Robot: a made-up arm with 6 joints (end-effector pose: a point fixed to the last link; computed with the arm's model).
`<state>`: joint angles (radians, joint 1 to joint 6).
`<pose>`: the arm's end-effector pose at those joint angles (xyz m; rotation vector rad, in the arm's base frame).
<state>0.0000 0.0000 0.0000 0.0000 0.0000 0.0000</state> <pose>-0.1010 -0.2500 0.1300 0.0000 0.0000 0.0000</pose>
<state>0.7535 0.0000 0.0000 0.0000 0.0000 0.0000</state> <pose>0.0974 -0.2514 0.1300 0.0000 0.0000 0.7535</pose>
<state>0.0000 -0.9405 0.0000 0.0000 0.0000 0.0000</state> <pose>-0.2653 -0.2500 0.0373 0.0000 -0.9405 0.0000</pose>
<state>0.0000 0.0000 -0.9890 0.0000 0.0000 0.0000</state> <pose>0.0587 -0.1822 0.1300 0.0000 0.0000 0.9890</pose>
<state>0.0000 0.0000 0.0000 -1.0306 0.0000 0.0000</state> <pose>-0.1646 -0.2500 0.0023 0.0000 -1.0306 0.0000</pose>
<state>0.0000 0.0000 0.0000 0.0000 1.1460 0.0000</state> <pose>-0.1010 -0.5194 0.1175 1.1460 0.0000 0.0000</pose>
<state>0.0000 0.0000 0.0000 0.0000 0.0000 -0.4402</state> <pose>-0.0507 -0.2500 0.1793 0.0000 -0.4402 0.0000</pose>
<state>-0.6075 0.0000 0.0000 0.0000 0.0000 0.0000</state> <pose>-0.2256 -0.1476 0.1300 0.0000 0.0000 -0.6075</pose>
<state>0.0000 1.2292 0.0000 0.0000 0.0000 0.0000</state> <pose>0.1010 -0.2500 0.0002 0.0000 1.2292 0.0000</pose>
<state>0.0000 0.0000 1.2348 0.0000 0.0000 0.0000</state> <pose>-0.2614 -0.1120 0.1300 0.0000 0.0000 -1.2348</pose>
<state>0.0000 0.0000 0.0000 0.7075 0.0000 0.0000</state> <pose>-0.0036 -0.2500 0.1538 0.0000 0.7075 0.0000</pose>
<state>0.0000 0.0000 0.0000 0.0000 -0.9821 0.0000</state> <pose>-0.1010 -0.1268 -0.0696 -0.9821 0.0000 0.0000</pose>
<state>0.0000 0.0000 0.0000 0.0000 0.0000 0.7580</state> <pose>-0.2185 -0.2500 0.1091 0.0000 0.7580 0.0000</pose>
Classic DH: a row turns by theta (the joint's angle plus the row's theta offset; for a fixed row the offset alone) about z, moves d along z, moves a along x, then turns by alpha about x. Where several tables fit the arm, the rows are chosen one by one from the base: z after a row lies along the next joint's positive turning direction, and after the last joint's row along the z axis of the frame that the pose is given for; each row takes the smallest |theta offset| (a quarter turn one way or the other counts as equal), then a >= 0, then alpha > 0; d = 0 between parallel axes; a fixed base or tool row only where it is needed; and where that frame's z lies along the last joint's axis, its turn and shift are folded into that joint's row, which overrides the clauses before.
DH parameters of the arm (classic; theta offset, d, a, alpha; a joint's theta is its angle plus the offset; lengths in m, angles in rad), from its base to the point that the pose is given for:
joint 1: 0 -0.078 -0.092 -1.5708
joint 2: 0 -0.068 0.008 -1.5708
joint 3: 0 -0.088 0.064 1.5708
joint 4: 1.5708 -0.307 0.095 1.5708
joint 5: 0 -0.166 -0.352 -1.5708
joint 6: -1.5708 0.125 0.085 1.5708
tool (fixed): 0 -0.137 0 0

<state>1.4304 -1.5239 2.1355 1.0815 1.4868 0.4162</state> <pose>-0.2092 -0.3218 -0.4905 -2.5001 -1.1445 0.1109</pose>
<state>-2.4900 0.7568 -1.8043 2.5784 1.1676 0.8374</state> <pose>-0.0097 -0.4098 -0.2442 -1.7528 -2.1701 0.0161</pose>
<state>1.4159 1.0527 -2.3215 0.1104 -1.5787 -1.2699</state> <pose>0.0652 -0.2570 -0.0794 -2.1793 0.5168 -1.4726</pose>
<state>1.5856 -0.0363 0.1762 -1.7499 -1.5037 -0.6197</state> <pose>0.1211 0.1722 0.0383 0.0174 -2.1967 -0.2887</pose>
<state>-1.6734 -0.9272 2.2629 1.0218 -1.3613 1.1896</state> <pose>0.1616 0.1949 0.1338 2.3793 0.3730 -1.2408</pose>
